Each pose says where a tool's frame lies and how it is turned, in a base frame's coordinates. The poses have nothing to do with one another.
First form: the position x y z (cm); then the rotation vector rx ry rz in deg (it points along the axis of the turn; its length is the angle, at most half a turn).
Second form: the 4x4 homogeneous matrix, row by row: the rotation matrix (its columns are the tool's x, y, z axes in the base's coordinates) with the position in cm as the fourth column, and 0 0 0 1 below. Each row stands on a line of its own. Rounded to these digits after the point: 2 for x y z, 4 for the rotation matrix.
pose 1, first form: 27.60, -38.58, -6.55, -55.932, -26.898, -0.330
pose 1, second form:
0.9002, 0.2123, -0.3803, 27.60
0.2029, 0.5683, 0.7974, -38.58
0.3854, -0.7950, 0.4685, -6.55
0, 0, 0, 1

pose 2, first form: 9.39, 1.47, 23.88, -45.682, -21.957, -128.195
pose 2, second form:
-0.5502, 0.7160, 0.4298, 9.39
-0.5321, -0.6972, 0.4803, 1.47
0.6435, 0.0356, 0.7646, 23.88
0, 0, 0, 1

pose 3, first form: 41.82, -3.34, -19.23, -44.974, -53.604, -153.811
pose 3, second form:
-0.8412, 0.3413, 0.4194, 41.82
-0.0067, -0.7822, 0.6231, -3.34
0.5407, 0.5213, 0.6602, -19.23
0, 0, 0, 1

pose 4, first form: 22.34, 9.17, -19.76, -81.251, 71.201, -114.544
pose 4, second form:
-0.4113, -0.1699, 0.8955, 22.34
-0.7278, -0.5302, -0.4349, 9.17
0.5487, -0.8307, 0.0944, -19.76
0, 0, 0, 1

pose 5, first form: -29.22, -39.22, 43.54, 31.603, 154.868, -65.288
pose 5, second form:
-0.9198, 0.3923, 0.0012, -29.22
0.2730, 0.6424, -0.7161, -39.22
-0.2817, -0.6583, -0.6980, 43.54
0, 0, 0, 1

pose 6, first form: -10.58, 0.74, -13.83, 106.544, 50.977, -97.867
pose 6, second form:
0.0198, 0.7230, -0.6905, -10.58
0.1514, -0.6849, -0.7128, 0.74
-0.9883, -0.0905, -0.1230, -13.83
0, 0, 0, 1

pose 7, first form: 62.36, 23.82, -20.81, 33.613, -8.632, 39.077
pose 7, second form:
0.7725, -0.6325, 0.0559, 62.36
0.5501, 0.6226, -0.5565, 23.82
0.3172, 0.4607, 0.8289, -20.81
0, 0, 0, 1

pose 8, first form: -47.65, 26.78, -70.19, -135.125, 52.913, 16.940
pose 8, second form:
0.7354, -0.6776, 0.0057, -47.65
-0.5483, -0.5900, 0.5927, 26.78
-0.3982, -0.4390, -0.8054, -70.19
0, 0, 0, 1

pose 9, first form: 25.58, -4.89, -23.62, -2.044, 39.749, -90.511
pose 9, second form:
-0.1538, 0.8948, 0.4190, 25.58
-0.9140, 0.0323, -0.4044, -4.89
-0.3754, -0.4452, 0.8130, -23.62
0, 0, 0, 1

